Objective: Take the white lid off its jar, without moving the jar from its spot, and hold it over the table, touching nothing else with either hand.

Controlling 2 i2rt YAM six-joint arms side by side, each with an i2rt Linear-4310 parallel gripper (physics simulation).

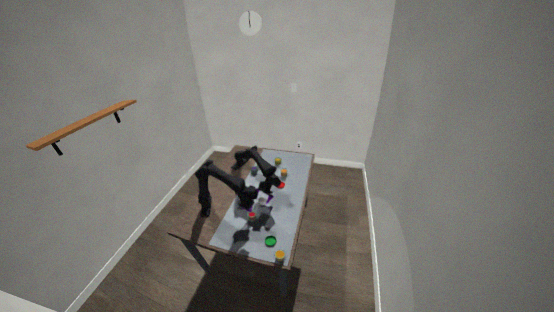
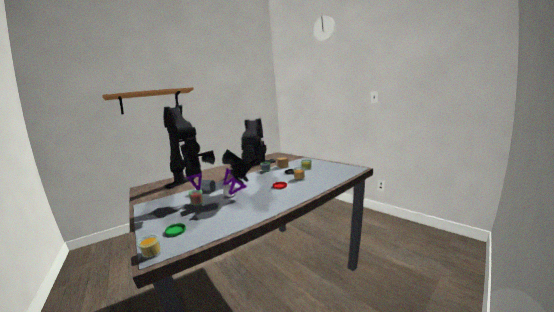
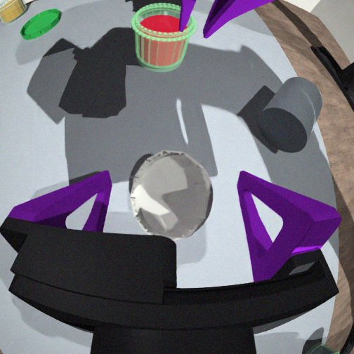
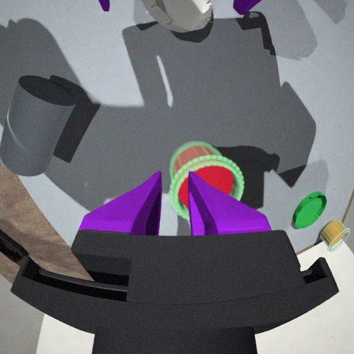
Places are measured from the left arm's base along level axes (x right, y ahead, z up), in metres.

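Pixels of known places: left gripper, between the fingertips: (image 1: pixel 260 201) (image 2: pixel 227 189); right gripper, between the fingertips: (image 1: pixel 249 210) (image 2: pixel 198 189); left arm's base, origin of its link: (image 1: pixel 240 163); right arm's base, origin of its link: (image 1: pixel 206 206) (image 2: pixel 180 182).
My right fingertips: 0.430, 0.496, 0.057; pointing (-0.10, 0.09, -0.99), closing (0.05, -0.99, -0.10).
Ahead of a thing's pixels: the offset from my right fingertips to its top centre, as dx, dy, dz.
The white lid @[-0.139, -0.001, -0.007] (image 1: pixel 261 200) (image 2: pixel 229 192) (image 3: pixel 171 195) (image 4: pixel 180 15) is off its jar. It is at or close above the table top, between the spread fingers of my left gripper (image 3: pixel 174 172) (image 2: pixel 233 186) with gaps on both sides; whether it rests on the table is hard to tell. My left gripper is open. The jar @[+0.015, +0.028, +0.005] (image 1: pixel 252 216) (image 2: pixel 196 198) (image 3: pixel 161 47) (image 4: pixel 192 156) stands uncovered and upright, red inside with a green beaded rim. My right gripper (image 4: pixel 174 178) (image 3: pixel 192 31) is shut and empty, its fingertips over or beside the jar's rim; contact is unclear.
A grey cylinder @[-0.037, -0.122, +0.000] (image 2: pixel 208 186) (image 3: pixel 292 115) (image 4: pixel 37 125) lies near the jar. A green lid @[+0.091, +0.237, -0.045] (image 2: pixel 175 230) (image 3: pixel 41 24) (image 4: pixel 310 210) and a yellow jar @[+0.153, +0.349, -0.005] (image 2: pixel 149 246) (image 4: pixel 335 234) are at the table's near end. A red lid @[-0.378, +0.008, -0.045] (image 2: pixel 279 185) and several jars are farther off.
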